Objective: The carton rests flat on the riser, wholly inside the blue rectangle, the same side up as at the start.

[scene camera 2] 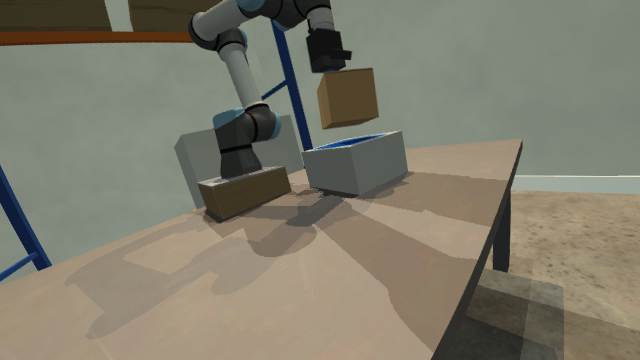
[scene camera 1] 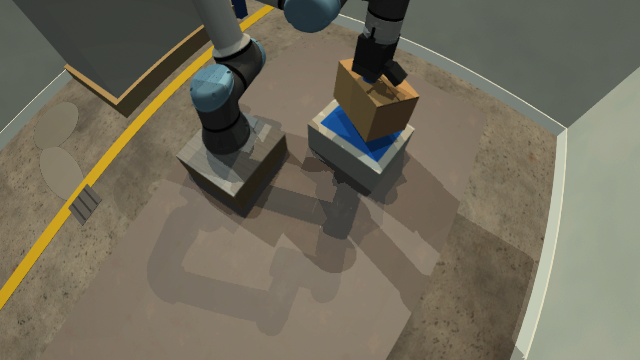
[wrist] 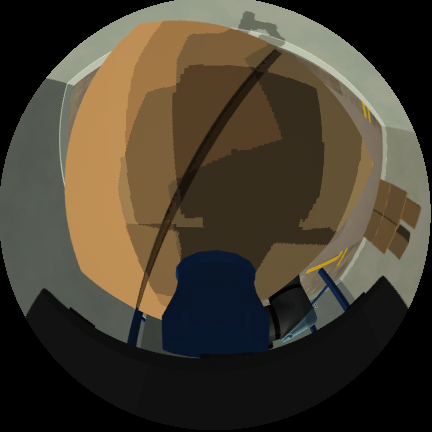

Note:
The suction cup (wrist: 215, 308) carries a brown carton (scene camera 1: 379, 109), which touches nothing else. A riser (scene camera 2: 357, 165) rests on the table.
The brown carton also shows in scene camera 2 (scene camera 2: 346, 98) and in the wrist view (wrist: 191, 136). The riser shows as well in scene camera 1 (scene camera 1: 331, 133). The wrist view does not show the riser, which is hidden by the brown carton.

